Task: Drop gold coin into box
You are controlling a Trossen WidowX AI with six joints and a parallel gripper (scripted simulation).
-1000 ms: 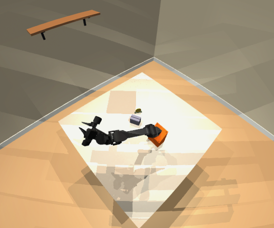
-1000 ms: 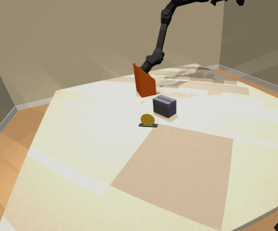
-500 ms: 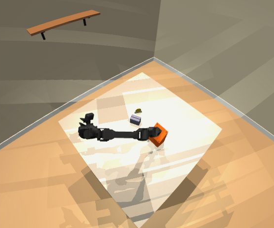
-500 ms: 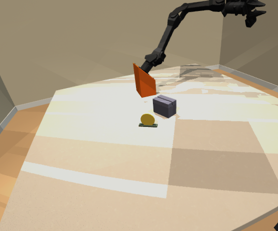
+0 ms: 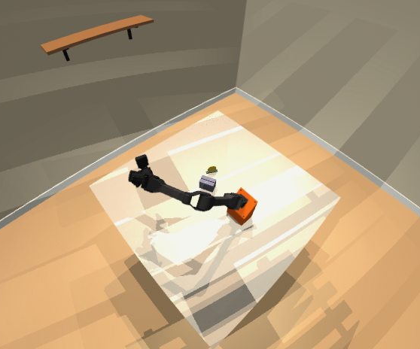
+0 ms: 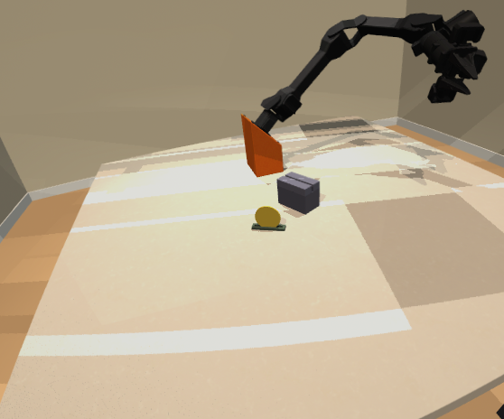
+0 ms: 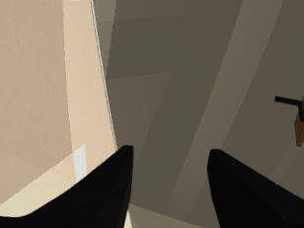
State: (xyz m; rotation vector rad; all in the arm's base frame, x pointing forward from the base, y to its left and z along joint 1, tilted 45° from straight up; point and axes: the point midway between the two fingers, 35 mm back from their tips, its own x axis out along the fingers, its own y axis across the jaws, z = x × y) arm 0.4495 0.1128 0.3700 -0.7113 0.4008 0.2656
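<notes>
The gold coin is 44 cm to the right of my gripper tip, 28 cm below it and 13 cm behind it.
</notes>
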